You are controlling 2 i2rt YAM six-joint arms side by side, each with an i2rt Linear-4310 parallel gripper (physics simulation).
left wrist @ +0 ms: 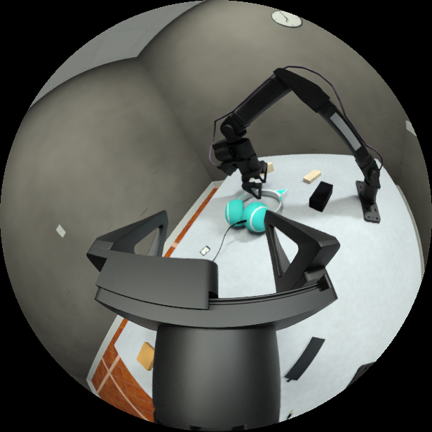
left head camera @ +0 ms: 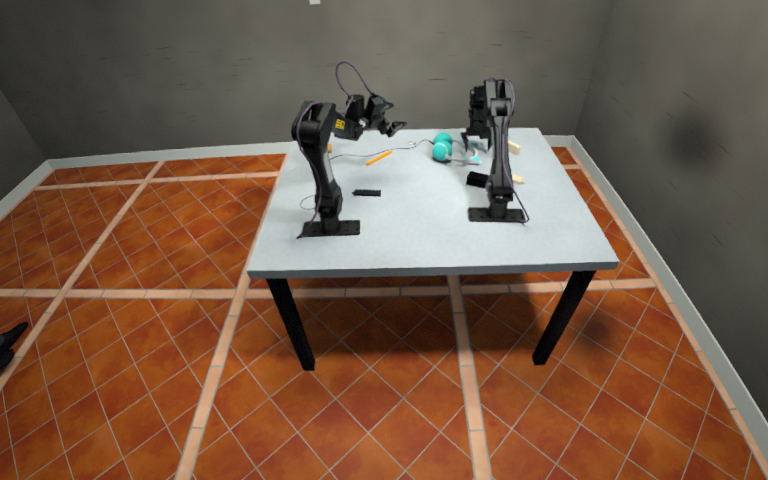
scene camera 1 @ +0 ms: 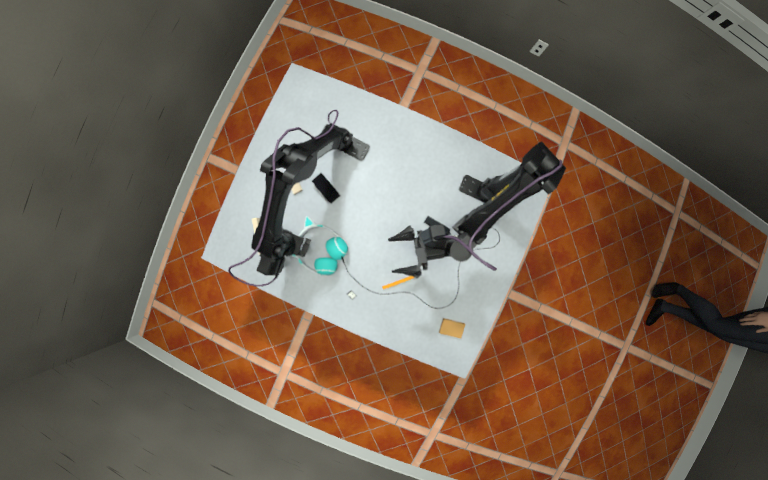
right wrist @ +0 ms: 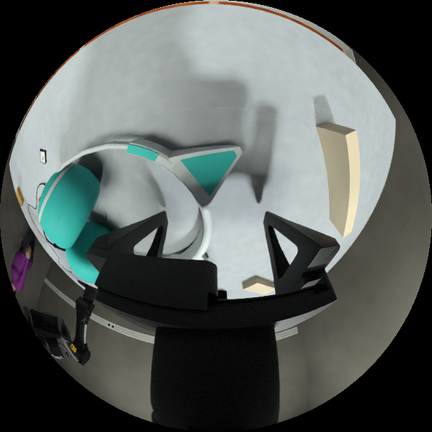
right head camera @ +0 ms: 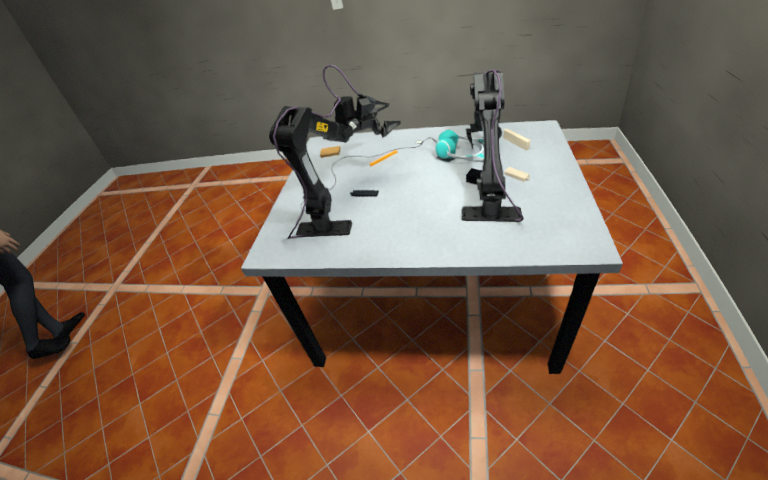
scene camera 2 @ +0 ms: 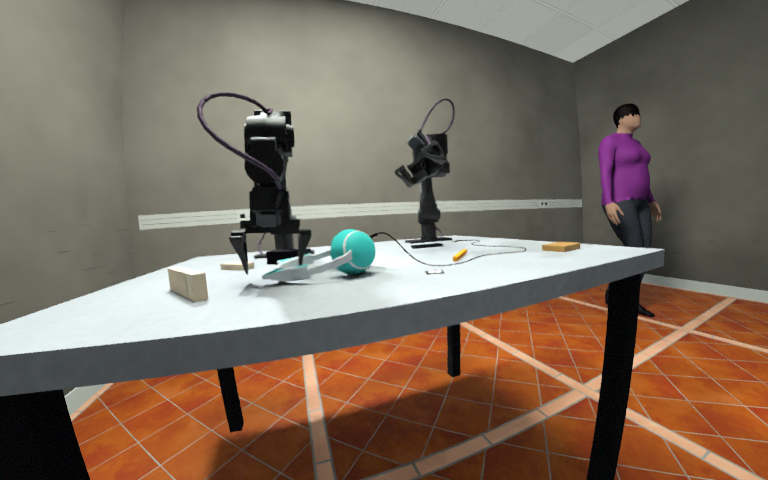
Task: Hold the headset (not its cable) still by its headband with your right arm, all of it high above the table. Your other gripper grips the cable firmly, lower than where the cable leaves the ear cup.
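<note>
The headset, with teal ear cups (left head camera: 442,151) (scene camera 1: 336,247) (scene camera 2: 352,251) (left wrist: 256,216) (right wrist: 70,205) and a white cat-eared headband (right wrist: 106,146), lies on the table. Its thin dark cable (scene camera 1: 385,293) (left wrist: 221,244) leaves an ear cup and curves across the table. My right gripper (scene camera 2: 274,267) (right wrist: 215,216) is open and low over the headband, pointing down; in the right wrist view part of the band passes between its spread fingers. One finger hides part of the far ear cup there. My left gripper (left head camera: 398,113) (scene camera 1: 391,255) (left wrist: 215,215) is open and empty, high above the table and apart from the cable.
An orange stick (left head camera: 378,157) (scene camera 1: 398,282) lies near the cable, with a small white tile (scene camera 1: 351,294). A black block (scene camera 1: 325,187) and beige blocks (right head camera: 516,139) (right wrist: 340,180) lie near the right arm. A tan box (scene camera 1: 451,328) and a dark bar (left head camera: 367,193) lie on the left arm's side.
</note>
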